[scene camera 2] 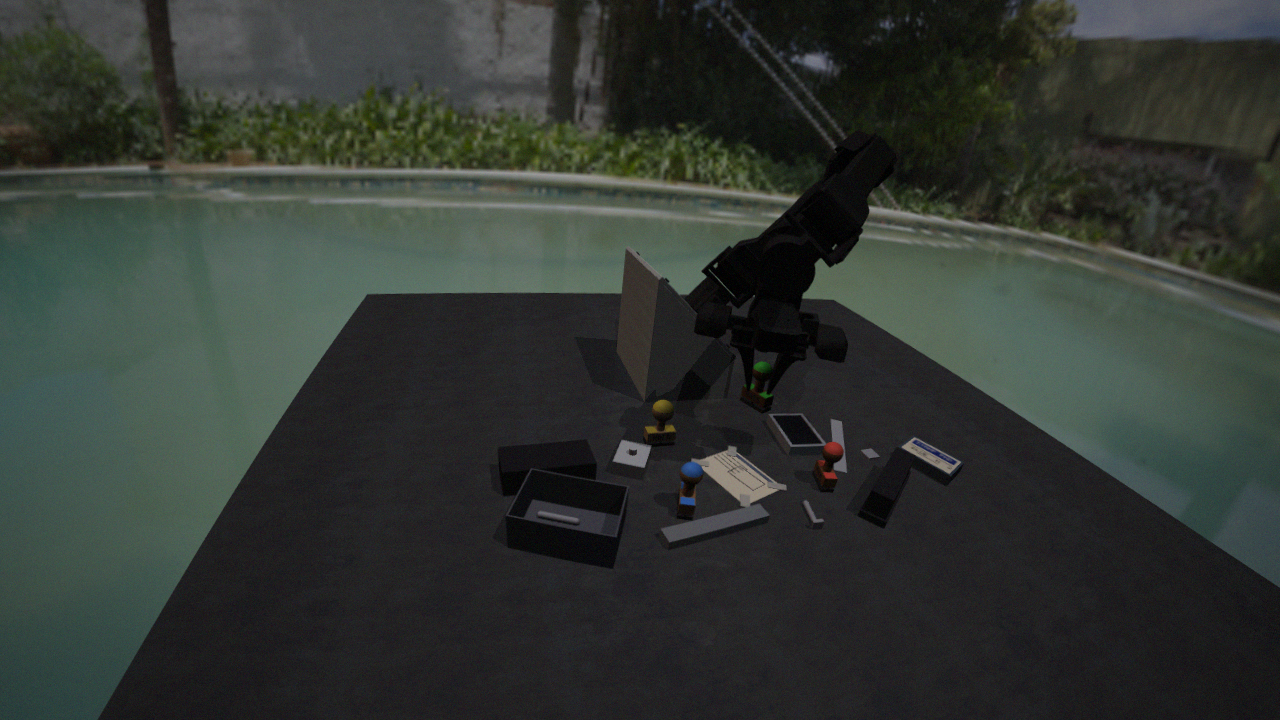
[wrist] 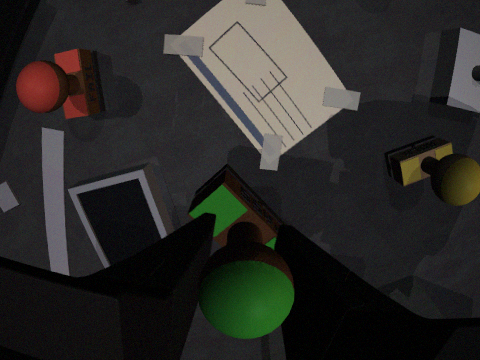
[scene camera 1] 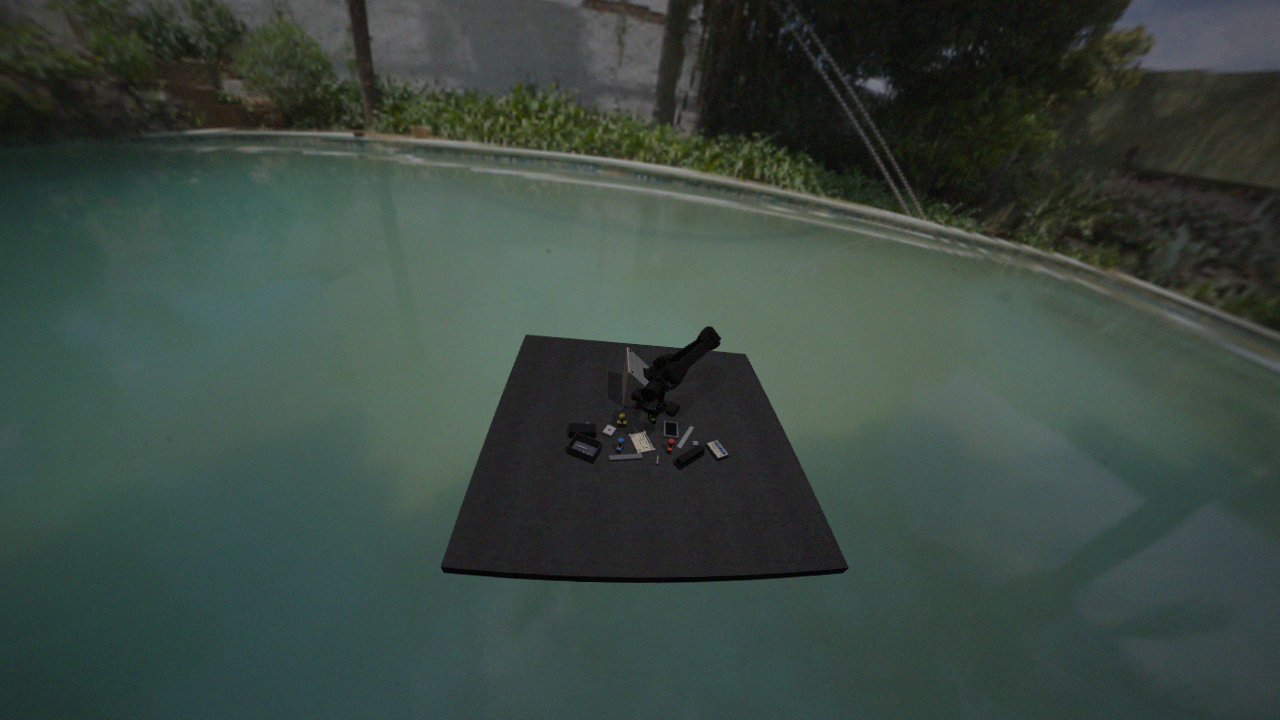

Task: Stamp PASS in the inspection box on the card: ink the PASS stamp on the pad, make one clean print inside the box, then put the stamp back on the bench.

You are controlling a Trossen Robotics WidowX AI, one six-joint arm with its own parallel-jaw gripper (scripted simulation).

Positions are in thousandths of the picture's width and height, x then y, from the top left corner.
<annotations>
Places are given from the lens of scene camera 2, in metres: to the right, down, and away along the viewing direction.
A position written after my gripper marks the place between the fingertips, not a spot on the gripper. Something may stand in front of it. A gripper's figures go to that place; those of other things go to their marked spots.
my gripper (scene camera 2: 593, 544): 0.15, 0.04, 0.65
green stamp (scene camera 2: 592, 553): 0.15, 0.05, 0.65
grey bar (scene camera 2: 544, 738): 0.06, 0.18, 0.52
The marked spots on the green stamp and the grey bar are 0.20 m apart.
</annotations>
